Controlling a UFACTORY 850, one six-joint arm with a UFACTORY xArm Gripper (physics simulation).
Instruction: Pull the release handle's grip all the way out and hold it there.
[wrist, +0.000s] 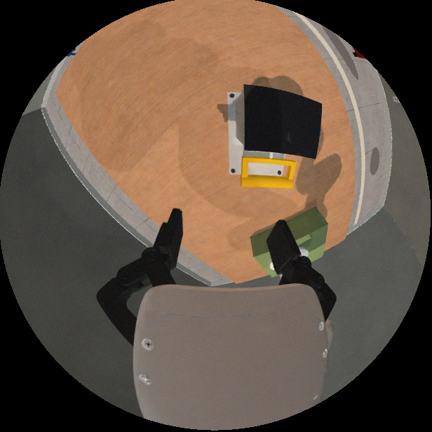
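Observation:
The release handle's yellow grip (267, 183) is a rectangular loop right of the middle of the wrist view. It lies beside a black-topped housing (282, 121) on a light grey base plate (233, 132) with dark bolts. A short light rod shows between the housing and the grip. My gripper (229, 226) is open, with nothing between its fingers. In the view its fingertips are below the yellow grip, the right one nearer to it. How far above the table they are, I cannot tell.
A green block (312, 225) with white parts lies behind the right finger, partly hidden by it. The wooden table top (130, 115) has a grey border (112, 205). A pale strip (357, 132) runs along the right side. A small red thing shows at the upper right edge.

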